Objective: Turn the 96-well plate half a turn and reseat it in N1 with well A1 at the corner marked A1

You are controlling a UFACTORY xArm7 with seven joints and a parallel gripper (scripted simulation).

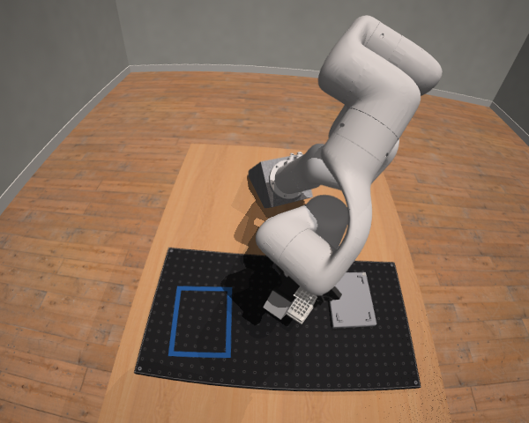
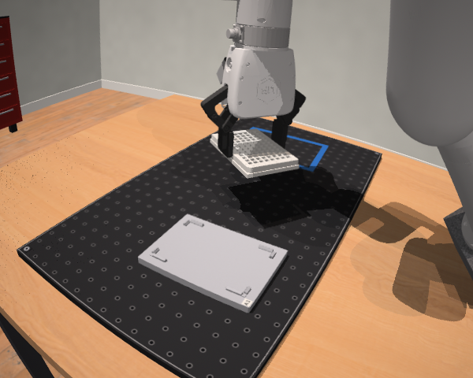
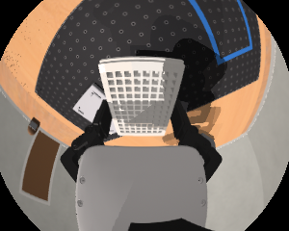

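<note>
My gripper is now 14 cm to the right of the grey plate nest N1, 10 cm above it and 6 cm past it. The rest, counted from my hand: white 96-well plate: 1 cm below; A1 label: 18 cm to the left, 15 cm behind, 9 cm below.
</note>
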